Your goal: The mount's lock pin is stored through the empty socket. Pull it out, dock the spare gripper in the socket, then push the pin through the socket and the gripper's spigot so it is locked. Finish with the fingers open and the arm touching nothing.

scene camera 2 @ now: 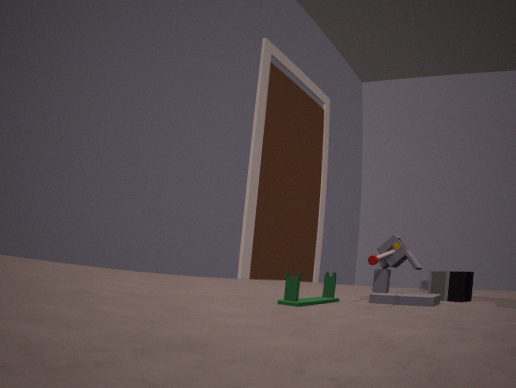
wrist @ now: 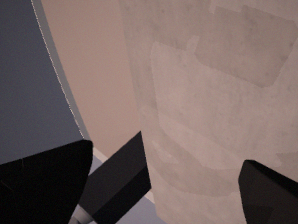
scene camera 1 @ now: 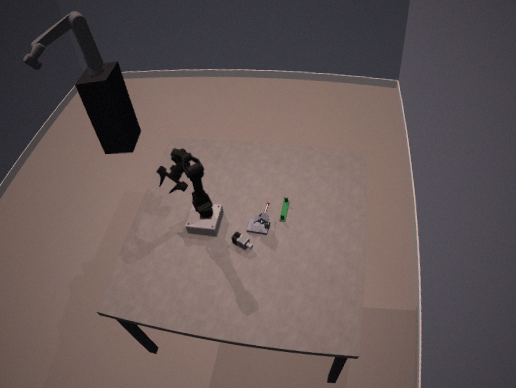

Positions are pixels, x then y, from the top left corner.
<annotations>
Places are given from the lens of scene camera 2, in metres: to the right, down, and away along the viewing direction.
spare gripper (scene camera 2: 456,286): 0.36, 0.17, 0.61
grey mount (scene camera 2: 381,284): 0.20, 0.15, 0.61
</annotations>
